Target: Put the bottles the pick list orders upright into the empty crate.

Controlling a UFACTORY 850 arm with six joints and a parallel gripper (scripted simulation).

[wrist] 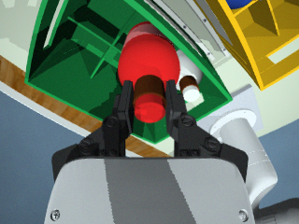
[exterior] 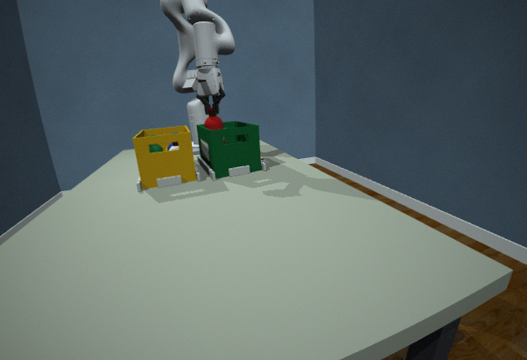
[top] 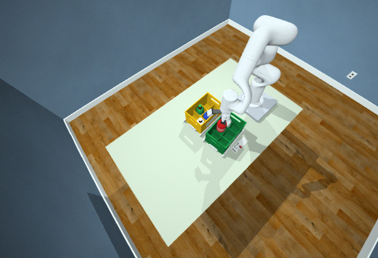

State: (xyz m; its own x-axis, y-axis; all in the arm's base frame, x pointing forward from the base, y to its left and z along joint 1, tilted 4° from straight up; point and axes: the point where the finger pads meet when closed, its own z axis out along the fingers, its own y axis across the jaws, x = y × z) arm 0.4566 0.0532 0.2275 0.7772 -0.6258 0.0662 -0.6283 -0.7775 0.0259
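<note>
The red bottle is 70 mm below my hand. Round my hand: blue-label bottle: 160 mm below, 150 mm to the right; then green crate: 160 mm below, 50 mm to the left, 10 mm behind; then yellow crate: 190 mm to the right, 160 mm below, 10 mm ahead.
</note>
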